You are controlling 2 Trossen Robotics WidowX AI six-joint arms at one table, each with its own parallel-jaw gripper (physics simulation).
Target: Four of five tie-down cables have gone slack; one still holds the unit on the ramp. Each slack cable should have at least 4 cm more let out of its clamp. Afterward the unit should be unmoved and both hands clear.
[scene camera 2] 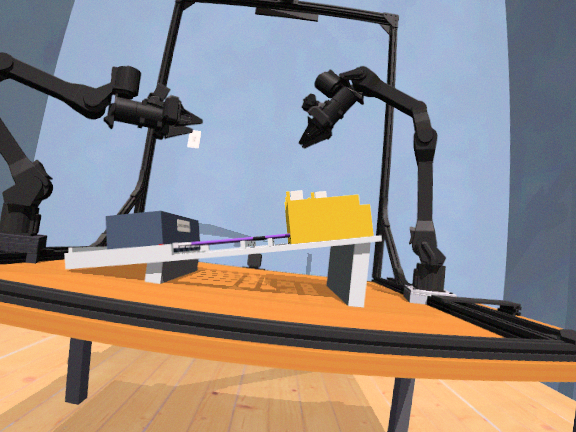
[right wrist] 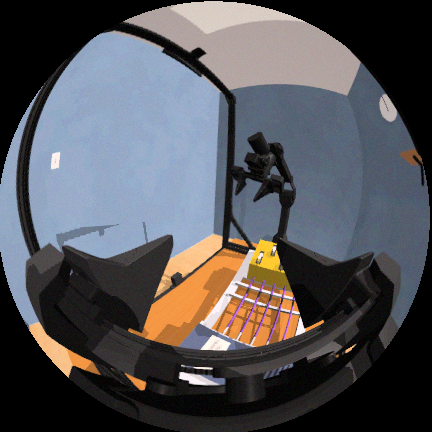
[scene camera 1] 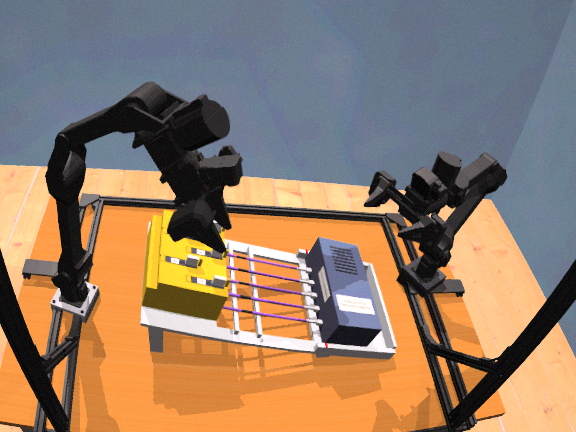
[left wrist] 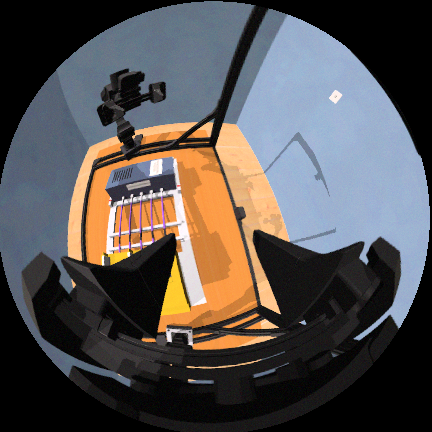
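Observation:
The dark blue unit (scene camera 1: pixel 345 285) (scene camera 2: pixel 135 230) (left wrist: pixel 145 177) sits at the low end of the white ramp (scene camera 1: pixel 200 330) (left wrist: pixel 192 275). Five purple cables (scene camera 1: pixel 272 288) (scene camera 2: pixel 225 241) run from it to the yellow clamp block (scene camera 1: pixel 185 300) (scene camera 2: pixel 325 220) (right wrist: pixel 267 272); slack cannot be told by eye. Grey clamp levers (scene camera 1: pixel 194 261) (right wrist: pixel 260 257) show on its top; some are hidden behind my left gripper. My left gripper (scene camera 1: pixel 225 239) (scene camera 2: pixel 303 144) (left wrist: pixel 214 236) is open and empty, high above the block. My right gripper (scene camera 1: pixel 384 220) (scene camera 2: pixel 196 126) (right wrist: pixel 226 242) is open and empty, high above the unit's end.
Two white crossbars (scene camera 1: pixel 253 300) span the ramp beneath the cables. The ramp's high end stands on a leg (scene camera 2: pixel 358 275) on the orange table (scene camera 1: pixel 280 390). A black frame (scene camera 1: pixel 300 211) runs around the table, with dark posts rising at its sides.

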